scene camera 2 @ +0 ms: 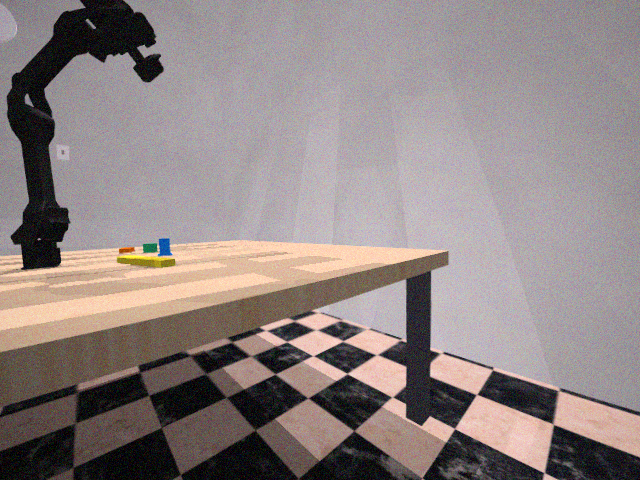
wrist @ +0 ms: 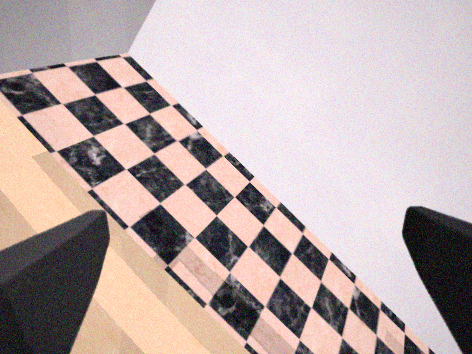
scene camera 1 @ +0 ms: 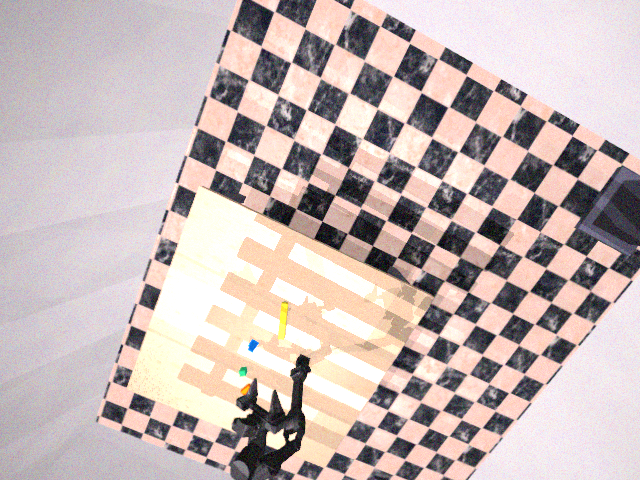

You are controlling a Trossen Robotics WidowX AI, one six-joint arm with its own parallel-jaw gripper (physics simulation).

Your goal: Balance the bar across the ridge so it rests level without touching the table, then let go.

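Places are measured from the arm's base along level axes (x left, y ahead, z down), in millimetres.
Pixels of known places: gripper, fingertip midpoint: (scene camera 2: 144, 34) (wrist: 258, 223) (scene camera 1: 264, 383); arm's base, link origin: (scene camera 2: 41, 266) (scene camera 1: 303, 360).
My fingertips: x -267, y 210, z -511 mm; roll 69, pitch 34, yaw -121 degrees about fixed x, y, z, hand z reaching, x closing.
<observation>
Ahead of a thing's pixels: the offset from my fingertips to its top centre. "pt": to the spot under its first point. Level surfaces: height alone.
The yellow bar @(dx +86, dy -9, dz +494 mm) (scene camera 1: 283, 320) (scene camera 2: 146, 260) lies flat on the wooden table. A small blue piece @(pt dx +282, dy +82, dz +483 mm) (scene camera 1: 252, 345) (scene camera 2: 164, 246) stands upright near it, apart from it, with a slightly wider foot; it may be the ridge, but its top is too small to make out. My gripper (scene camera 1: 264, 386) (scene camera 2: 125, 64) (wrist: 258, 223) is open and empty, high above the table. In the scene camera 1 view its fingers appear beside the orange block, away from the bar. The bar and the blue piece do not show in the wrist view.
A green block @(dx +470, dy +65, dz +478 mm) (scene camera 1: 242, 370) (scene camera 2: 149, 248) and a low orange block @(dx +581, dy +1, dz +494 mm) (scene camera 1: 245, 390) (scene camera 2: 126, 250) are on the table @(dz +511 mm) (scene camera 1: 175, 248) (scene camera 2: 361, 258) (wrist: 15, 145). The arm's base (scene camera 2: 41, 253) stands left of the blocks in the scene camera 2 view. A dark object (scene camera 1: 594, 222) shows at the right.
</observation>
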